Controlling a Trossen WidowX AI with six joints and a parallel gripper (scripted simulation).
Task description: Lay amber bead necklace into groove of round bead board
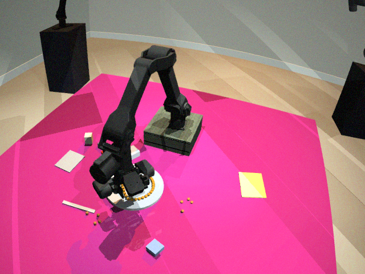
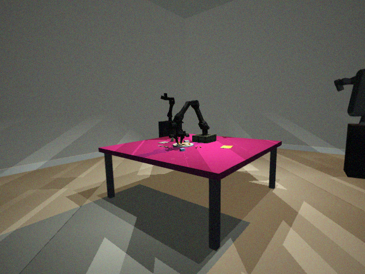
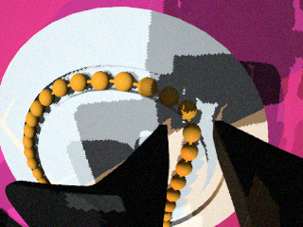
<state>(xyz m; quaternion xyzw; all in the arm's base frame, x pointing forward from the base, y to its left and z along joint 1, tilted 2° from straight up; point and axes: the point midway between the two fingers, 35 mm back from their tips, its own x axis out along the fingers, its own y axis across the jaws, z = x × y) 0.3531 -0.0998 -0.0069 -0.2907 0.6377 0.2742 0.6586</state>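
Right now my gripper tip is 60 mm past the round bead board, 10 mm to the right of it and 10 mm above it. The rest, counted from my gripper tip: white block 210 mm behind, 50 mm to the right; then blue block 160 mm ahead, 130 mm to the left, 10 mm below; then white strip 80 mm ahead, 140 mm to the right, 10 mm below.
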